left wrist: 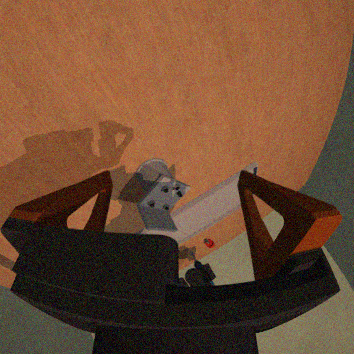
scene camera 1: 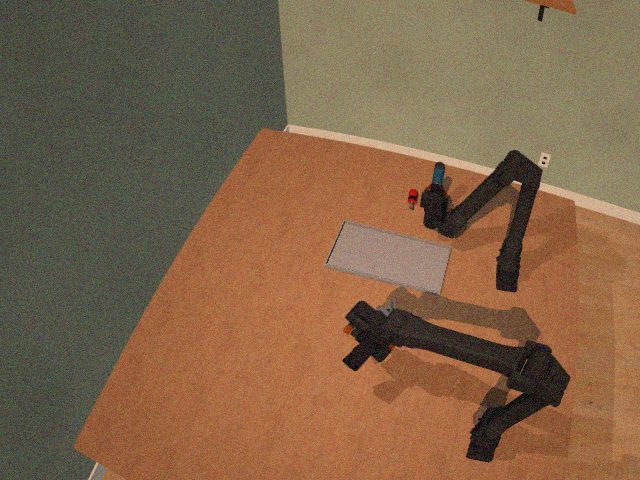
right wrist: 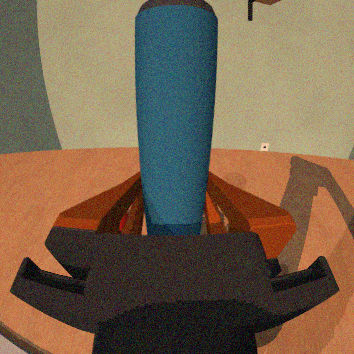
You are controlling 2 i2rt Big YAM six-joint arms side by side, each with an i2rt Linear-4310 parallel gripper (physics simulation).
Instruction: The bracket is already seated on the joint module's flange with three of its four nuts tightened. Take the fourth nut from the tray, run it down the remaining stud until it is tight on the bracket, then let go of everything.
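Where they show: left gripper, fingertip midpoint: (left wrist: 174, 177); right gripper, fingertip midpoint: (right wrist: 173, 177); left arm's base at its link origin: (scene camera 1: 482, 443); right arm's base at its link origin: (scene camera 1: 506, 278).
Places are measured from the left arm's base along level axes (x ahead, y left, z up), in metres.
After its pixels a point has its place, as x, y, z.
Note:
A grey angled bracket (scene camera 1: 386, 310) {0.441, -0.348, 0.067} (left wrist: 159, 212) {0.422, -0.346, 0.075} sits beside the left arm's head; in the left wrist view its face has several small dark spots, too small to tell nuts from studs. A rounded grey part (left wrist: 153, 165) {0.453, -0.298, 0.017} behind it may be the joint module. My left gripper (scene camera 1: 370, 338) {0.465, -0.172, 0.158} (left wrist: 174, 177) {0.465, -0.172, 0.158} is open, its fingers wide apart with the bracket showing beyond the gap. My right gripper (scene camera 1: 435, 192) {0.400, -0.884, 0.145} (right wrist: 173, 177) {0.400, -0.884, 0.145} is shut on a blue-handled tool (scene camera 1: 438, 174) {0.397, -0.859, 0.224} (right wrist: 175, 115) {0.396, -0.856, 0.199}, whose handle points up in its view. The loose nut cannot be made out.
A flat grey tray (scene camera 1: 387, 258) {0.508, -0.600, 0.004} (left wrist: 212, 206) {0.546, -0.599, 0.004} lies between the two arms, with no nut discernible on it. A red screwdriver (scene camera 1: 412, 196) {0.491, -0.908, 0.034} (left wrist: 209, 243) {0.490, -0.895, 0.026} lies to the left of the right gripper in the scene view. A pale wall (scene camera 1: 413, 77) stands behind the table.

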